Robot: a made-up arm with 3 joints. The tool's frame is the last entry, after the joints. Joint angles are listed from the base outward. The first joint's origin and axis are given. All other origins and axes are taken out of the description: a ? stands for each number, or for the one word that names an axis. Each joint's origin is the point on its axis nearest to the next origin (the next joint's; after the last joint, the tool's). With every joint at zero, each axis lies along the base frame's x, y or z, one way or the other. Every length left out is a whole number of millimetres.
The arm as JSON. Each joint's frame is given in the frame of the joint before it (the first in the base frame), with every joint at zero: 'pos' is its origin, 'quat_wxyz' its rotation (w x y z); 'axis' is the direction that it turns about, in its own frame. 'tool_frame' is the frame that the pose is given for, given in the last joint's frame.
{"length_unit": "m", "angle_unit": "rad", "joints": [
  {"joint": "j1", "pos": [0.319, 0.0, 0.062], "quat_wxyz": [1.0, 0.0, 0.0, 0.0], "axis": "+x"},
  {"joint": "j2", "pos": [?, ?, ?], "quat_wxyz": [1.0, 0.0, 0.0, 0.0], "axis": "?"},
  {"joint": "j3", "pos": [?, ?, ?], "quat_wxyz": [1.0, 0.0, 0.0, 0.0], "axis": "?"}
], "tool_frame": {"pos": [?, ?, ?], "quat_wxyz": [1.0, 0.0, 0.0, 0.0]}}
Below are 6 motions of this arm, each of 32 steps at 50 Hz.
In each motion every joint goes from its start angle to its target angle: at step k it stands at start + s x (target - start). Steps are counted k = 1, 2, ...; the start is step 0. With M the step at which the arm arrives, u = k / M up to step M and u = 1 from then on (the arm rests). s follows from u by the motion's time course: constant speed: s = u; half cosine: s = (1 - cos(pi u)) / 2; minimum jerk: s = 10 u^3 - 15 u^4 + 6 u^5.
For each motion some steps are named. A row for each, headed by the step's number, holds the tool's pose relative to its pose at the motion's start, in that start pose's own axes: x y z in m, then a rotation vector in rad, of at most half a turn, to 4 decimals.
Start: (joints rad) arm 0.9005 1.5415 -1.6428
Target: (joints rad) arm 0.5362 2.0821 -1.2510
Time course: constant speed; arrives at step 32
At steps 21, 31, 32:
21: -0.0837 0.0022 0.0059 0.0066 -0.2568 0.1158
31: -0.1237 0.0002 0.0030 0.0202 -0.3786 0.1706
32: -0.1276 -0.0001 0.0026 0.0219 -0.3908 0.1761

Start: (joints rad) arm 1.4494 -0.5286 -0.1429
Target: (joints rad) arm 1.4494 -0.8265 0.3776
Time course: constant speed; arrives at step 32
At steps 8, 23, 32:
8: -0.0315 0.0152 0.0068 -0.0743 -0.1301 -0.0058
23: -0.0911 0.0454 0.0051 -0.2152 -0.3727 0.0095
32: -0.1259 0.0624 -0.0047 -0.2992 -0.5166 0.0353

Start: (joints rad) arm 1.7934 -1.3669 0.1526
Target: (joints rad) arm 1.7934 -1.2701 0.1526
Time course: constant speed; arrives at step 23
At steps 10, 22, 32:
10: -0.0002 -0.0088 -0.0011 0.0416 0.0000 -0.0064
22: -0.0004 -0.0194 -0.0028 0.0915 0.0000 -0.0141
32: -0.0005 -0.0202 -0.0030 0.0957 0.0000 -0.0147

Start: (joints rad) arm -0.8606 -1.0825 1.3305
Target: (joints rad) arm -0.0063 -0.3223 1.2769
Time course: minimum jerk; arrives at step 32
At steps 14, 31, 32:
14: 0.0089 -0.0431 -0.0003 0.1537 0.0199 -0.6007
31: -0.0230 -0.0853 -0.0123 0.4260 0.0414 -1.5570
32: -0.0231 -0.0854 -0.0123 0.4262 0.0414 -1.5574

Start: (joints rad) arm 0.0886 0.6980 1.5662
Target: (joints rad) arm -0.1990 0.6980 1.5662
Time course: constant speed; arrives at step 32
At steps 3, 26, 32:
3: 0.0018 -0.0016 0.0000 -0.0001 0.0000 0.0270
26: 0.0166 -0.0126 0.0001 -0.0011 0.0000 0.2337
32: 0.0208 -0.0149 0.0001 -0.0013 0.0000 0.2876

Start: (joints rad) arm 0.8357 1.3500 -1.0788
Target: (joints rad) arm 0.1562 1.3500 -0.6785
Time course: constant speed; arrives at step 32
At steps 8, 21, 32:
8: -0.0403 0.0024 0.0135 -0.0877 -0.0998 -0.1456
21: -0.1019 0.0283 0.0278 -0.2610 -0.2583 -0.3631
32: -0.1445 0.0678 0.0298 -0.4365 -0.3847 -0.5265

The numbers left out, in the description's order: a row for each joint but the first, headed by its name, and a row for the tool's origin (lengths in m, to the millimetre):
j2: xyz 0.0 0.024 -0.096, axis +x
j3: xyz 0.0 -0.021 -0.034, axis -y
tool: xyz 0.06 0.0 0.238

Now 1 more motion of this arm.
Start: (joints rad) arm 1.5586 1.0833 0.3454
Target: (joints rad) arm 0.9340 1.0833 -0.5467
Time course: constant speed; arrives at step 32
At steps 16, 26, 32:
16: 0.1045 0.0447 -0.0278 -0.3125 0.4424 0.0384
26: 0.1541 0.0599 -0.0681 -0.5185 0.7089 -0.0088
32: 0.1770 0.0599 -0.0960 -0.6420 0.8621 -0.0648

